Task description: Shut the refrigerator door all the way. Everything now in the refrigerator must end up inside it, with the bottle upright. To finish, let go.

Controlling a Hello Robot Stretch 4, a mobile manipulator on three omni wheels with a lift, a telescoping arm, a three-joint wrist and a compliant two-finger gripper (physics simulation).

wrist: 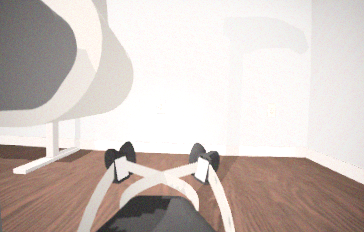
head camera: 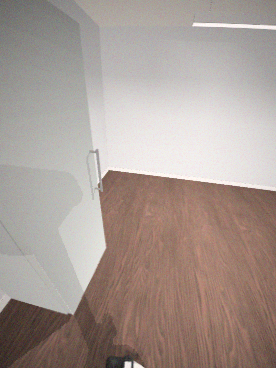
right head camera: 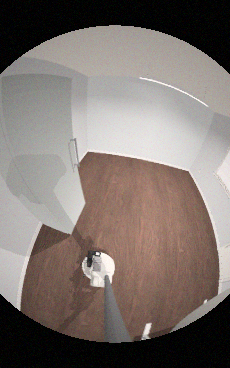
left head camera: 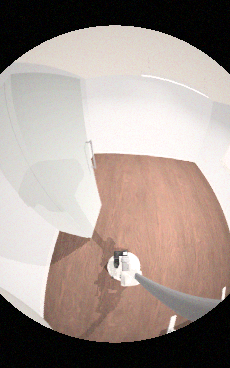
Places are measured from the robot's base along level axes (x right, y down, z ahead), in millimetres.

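Pixels of known places: gripper, fingertip midpoint: [wrist: 162, 155] [right head camera: 87, 277] [left head camera: 115, 278].
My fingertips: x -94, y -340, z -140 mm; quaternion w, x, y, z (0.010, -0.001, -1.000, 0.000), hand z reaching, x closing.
Note:
Ahead of a thing's pixels: the offset from my fingertips to its middle. "spot": to the spot under its first point. Level surfaces: height alone.
The refrigerator [head camera: 40, 110] [left head camera: 47, 115] [right head camera: 40, 115] stands tall and pale grey-green at the left of the three head views, with a shadow across its front. Its door handle @[spot: dx -199, dy -715, dz +1113 mm] [head camera: 99, 170] [left head camera: 91, 154] [right head camera: 76, 154] is a thin vertical metal bar near the right edge of the door. A thin seam runs along the lower left side; I cannot tell how far the door stands from the body. The inside and the bottle do not show. My gripper [wrist: 162, 155] is open in the wrist view, its two fingertips wide apart with nothing between them, away from the refrigerator.
My round white base [left head camera: 114, 270] [right head camera: 110, 270] is on the wood floor @[dy +368 mm] [head camera: 185, 260], close to the refrigerator's near corner. A white wall [head camera: 185, 110] is behind. A white table leg @[spot: dx +770, dy +222, dz -1326 mm] [wrist: 52, 140] stands at the left of the wrist view, with a wall corner at the right.

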